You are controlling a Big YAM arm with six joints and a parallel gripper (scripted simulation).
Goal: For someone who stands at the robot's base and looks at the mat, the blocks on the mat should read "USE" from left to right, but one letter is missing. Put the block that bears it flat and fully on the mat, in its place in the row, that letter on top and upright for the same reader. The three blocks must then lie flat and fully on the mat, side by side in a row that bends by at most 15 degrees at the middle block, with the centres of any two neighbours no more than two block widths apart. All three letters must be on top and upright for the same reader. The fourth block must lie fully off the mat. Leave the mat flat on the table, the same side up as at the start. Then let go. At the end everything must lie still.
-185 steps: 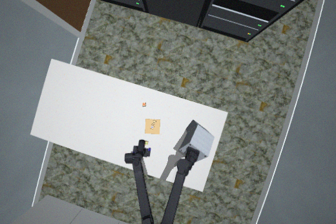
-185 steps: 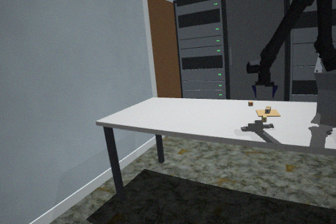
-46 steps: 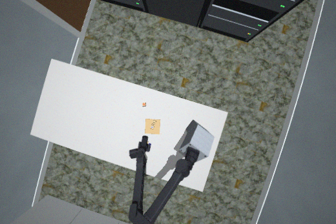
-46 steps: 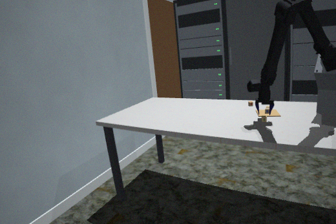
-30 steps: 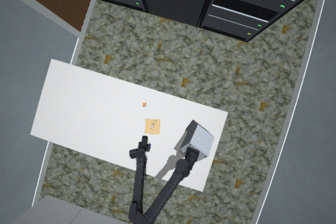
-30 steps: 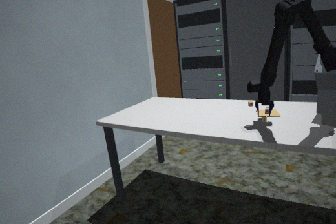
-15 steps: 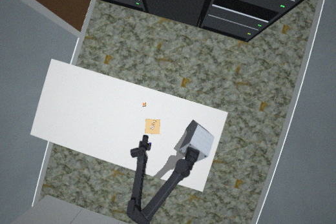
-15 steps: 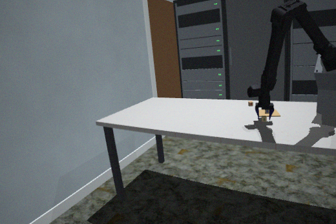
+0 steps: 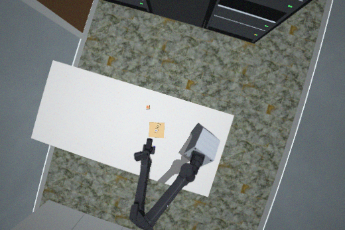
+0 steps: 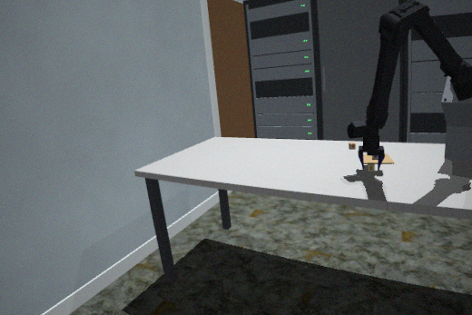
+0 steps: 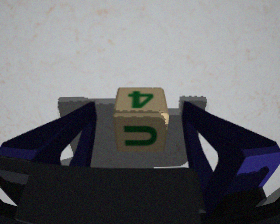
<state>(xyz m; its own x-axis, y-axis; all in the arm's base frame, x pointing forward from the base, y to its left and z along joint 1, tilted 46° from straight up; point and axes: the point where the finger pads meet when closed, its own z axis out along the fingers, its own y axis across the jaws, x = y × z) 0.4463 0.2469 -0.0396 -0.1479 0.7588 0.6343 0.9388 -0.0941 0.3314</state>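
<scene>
Now: the block right at my hand.
</scene>
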